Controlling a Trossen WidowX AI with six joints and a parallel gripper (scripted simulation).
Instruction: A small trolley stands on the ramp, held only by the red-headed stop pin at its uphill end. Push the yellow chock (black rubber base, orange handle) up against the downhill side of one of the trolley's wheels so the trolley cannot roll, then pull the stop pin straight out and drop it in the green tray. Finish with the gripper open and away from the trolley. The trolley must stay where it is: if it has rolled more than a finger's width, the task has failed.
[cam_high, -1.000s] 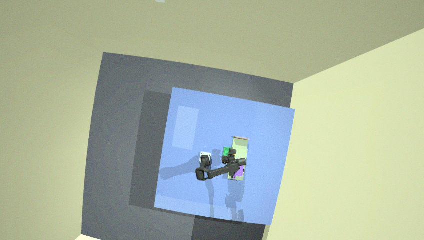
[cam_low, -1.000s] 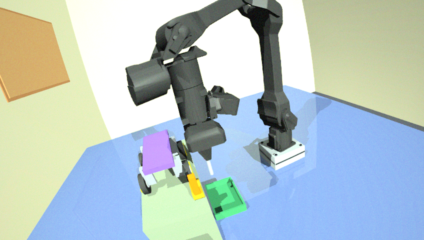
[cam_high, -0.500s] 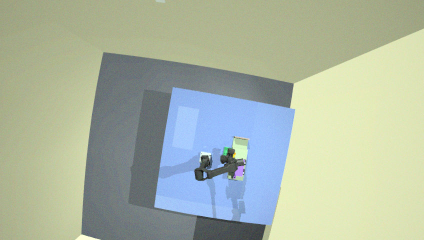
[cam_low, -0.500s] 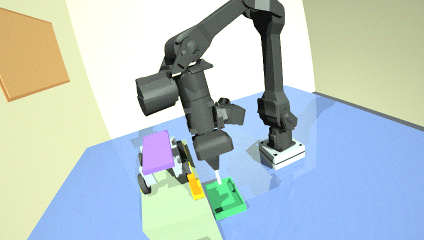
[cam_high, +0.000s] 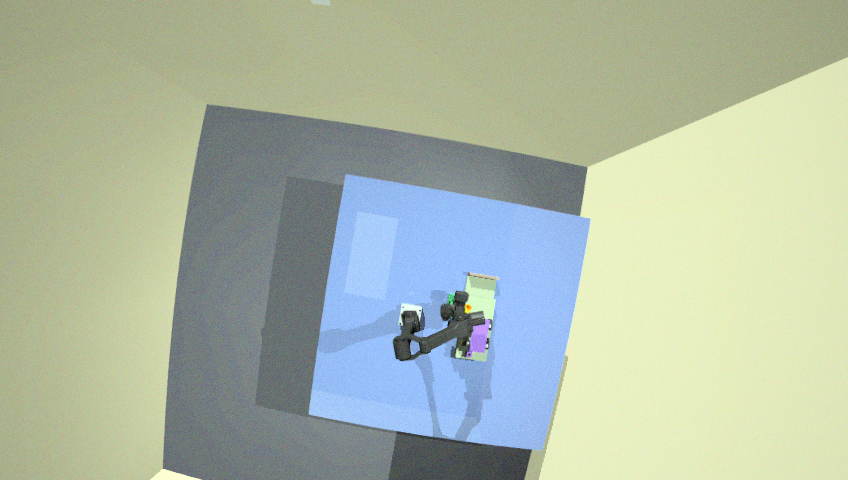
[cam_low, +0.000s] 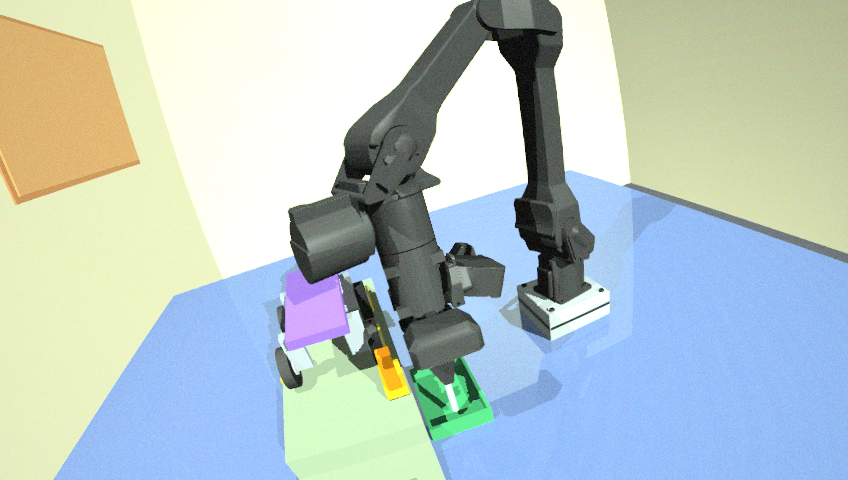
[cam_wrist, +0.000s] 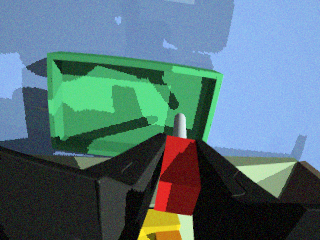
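Now: gripper tip 1 cm past the green tray, 3 cm to the left of it and 7 cm above it. The rest, counted from my gripper tip: red-headed stop pin: right at my gripper tip; then yellow chock: 5 cm ahead, 3 cm to the right, 2 cm above; then pale green ramp: 9 cm ahead, 13 cm to the right, 1 cm below.
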